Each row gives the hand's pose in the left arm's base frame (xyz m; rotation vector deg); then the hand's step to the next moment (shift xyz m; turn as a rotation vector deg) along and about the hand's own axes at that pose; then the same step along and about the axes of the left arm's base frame.
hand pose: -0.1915 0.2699 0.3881 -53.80 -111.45 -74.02
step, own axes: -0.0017 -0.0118 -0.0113 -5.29 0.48 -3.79
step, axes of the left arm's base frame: -0.0076 -0.0142 -0.0035 3.75 -4.59 -2.72
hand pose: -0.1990 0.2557 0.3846 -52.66 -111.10 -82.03
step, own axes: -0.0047 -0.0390 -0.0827 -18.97 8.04 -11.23
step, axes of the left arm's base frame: -0.0250 -0.0880 -0.0033 18.36 -12.97 -6.74
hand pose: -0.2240 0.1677 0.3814 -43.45 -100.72 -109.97
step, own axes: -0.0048 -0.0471 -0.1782 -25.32 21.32 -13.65
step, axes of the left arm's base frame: -0.0457 -0.1722 -0.0475 31.44 -17.10 -0.89
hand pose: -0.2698 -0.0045 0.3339 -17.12 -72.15 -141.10
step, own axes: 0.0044 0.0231 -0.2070 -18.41 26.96 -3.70
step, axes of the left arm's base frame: 0.0002 -0.1818 -0.1017 27.66 -13.55 11.42
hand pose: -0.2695 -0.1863 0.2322 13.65 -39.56 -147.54
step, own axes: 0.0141 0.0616 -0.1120 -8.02 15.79 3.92
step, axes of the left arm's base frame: 0.0426 -0.1022 -0.0655 12.08 -6.63 11.79
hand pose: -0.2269 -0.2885 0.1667 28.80 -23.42 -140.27
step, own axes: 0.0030 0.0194 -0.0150 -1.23 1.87 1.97
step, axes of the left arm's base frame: 0.0140 -0.0194 -0.0063 0.98 -0.36 2.79
